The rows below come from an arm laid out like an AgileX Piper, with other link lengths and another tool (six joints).
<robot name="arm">
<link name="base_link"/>
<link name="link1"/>
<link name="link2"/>
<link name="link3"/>
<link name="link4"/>
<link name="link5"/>
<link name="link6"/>
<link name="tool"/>
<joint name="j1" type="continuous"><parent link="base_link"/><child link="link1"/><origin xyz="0 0 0.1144"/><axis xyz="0 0 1"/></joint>
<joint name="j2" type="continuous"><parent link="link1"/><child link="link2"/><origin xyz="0 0 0" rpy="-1.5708 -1.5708 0"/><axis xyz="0 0 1"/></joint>
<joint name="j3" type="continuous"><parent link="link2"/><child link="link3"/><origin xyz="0.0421 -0.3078 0"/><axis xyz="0 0 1"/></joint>
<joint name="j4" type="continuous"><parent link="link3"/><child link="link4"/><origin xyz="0.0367 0.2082 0" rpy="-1.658 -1.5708 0"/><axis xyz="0 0 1"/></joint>
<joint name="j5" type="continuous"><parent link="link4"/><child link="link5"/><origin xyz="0 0 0" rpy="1.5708 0 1.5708"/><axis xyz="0 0 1"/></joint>
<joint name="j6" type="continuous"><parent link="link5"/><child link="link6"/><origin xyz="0 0.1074 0" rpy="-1.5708 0 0"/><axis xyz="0 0 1"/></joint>
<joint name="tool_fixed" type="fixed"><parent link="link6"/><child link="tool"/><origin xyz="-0.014 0.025 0.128" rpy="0 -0.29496 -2.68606"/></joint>
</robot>
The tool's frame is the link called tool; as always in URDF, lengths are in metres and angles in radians. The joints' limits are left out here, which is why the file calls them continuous.
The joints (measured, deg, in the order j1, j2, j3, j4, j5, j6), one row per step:
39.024, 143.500, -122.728, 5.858, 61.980, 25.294
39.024, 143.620, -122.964, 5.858, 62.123, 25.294
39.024, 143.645, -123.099, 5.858, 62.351, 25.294
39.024, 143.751, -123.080, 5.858, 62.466, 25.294
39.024, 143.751, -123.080, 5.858, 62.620, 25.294
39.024, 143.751, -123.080, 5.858, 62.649, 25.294
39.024, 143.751, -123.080, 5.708, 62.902, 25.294
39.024, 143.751, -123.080, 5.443, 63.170, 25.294
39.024, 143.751, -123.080, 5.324, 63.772, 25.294
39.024, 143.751, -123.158, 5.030, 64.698, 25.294
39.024, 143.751, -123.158, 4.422, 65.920, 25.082
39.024, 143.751, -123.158, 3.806, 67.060, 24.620
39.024, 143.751, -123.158, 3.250, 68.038, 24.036
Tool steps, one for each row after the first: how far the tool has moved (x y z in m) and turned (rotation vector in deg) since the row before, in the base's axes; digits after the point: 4 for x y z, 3 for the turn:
0.0002, 0.0002, -0.0002, -0.013, 0.023, 0.014
-0.0003, -0.0002, 0.0002, -0.069, 0.095, 0.022
-0.0006, -0.0005, -0.0011, -0.148, 0.188, 0.011
-0.0005, -0.0004, -0.0001, -0.093, 0.122, 0.015
-0.0001, -0.0001, 0.0000, -0.018, 0.023, 0.003
-0.0005, -0.0011, -0.0001, -0.265, 0.109, 0.065
-0.0002, -0.0015, -0.0001, -0.361, 0.051, 0.097
-0.0017, -0.0019, -0.0002, -0.455, 0.403, 0.087
-0.0020, -0.0030, 0.0000, -0.734, 0.492, 0.160
-0.0024, -0.0049, -0.0003, -1.217, 0.561, 0.469
-0.0020, -0.0048, -0.0002, -1.190, 0.460, 0.701
-0.0015, -0.0043, -0.0001, -1.052, 0.361, 0.786

